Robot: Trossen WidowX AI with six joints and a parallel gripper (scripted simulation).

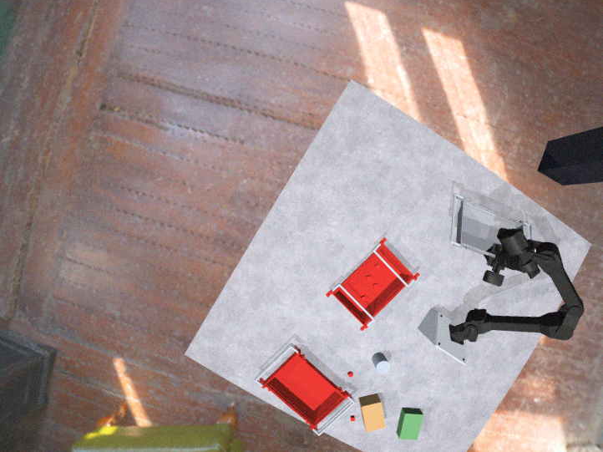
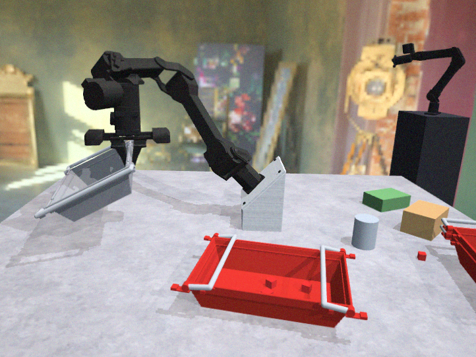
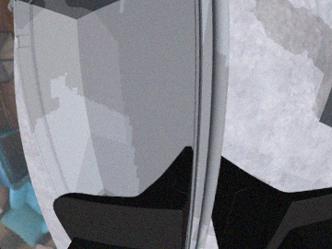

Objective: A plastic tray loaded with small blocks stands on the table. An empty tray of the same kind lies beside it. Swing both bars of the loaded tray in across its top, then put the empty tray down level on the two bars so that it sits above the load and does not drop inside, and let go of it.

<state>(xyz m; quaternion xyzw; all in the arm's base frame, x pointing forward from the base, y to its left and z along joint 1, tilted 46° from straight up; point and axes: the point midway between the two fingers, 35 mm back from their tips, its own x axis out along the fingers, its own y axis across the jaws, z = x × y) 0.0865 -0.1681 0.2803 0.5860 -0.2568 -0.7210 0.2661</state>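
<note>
My gripper tip is now 80 mm to the left of the grey see-through tray and 10 mm short of it. From my gripper tip the other things lie so: red cube (650 mm to the left, 200 mm ahead, 150 mm below); grey cylinder (550 mm to the left, 120 mm below, 120 mm ahead); tan block (760 mm to the left, 120 mm below, 50 mm ahead).
</note>
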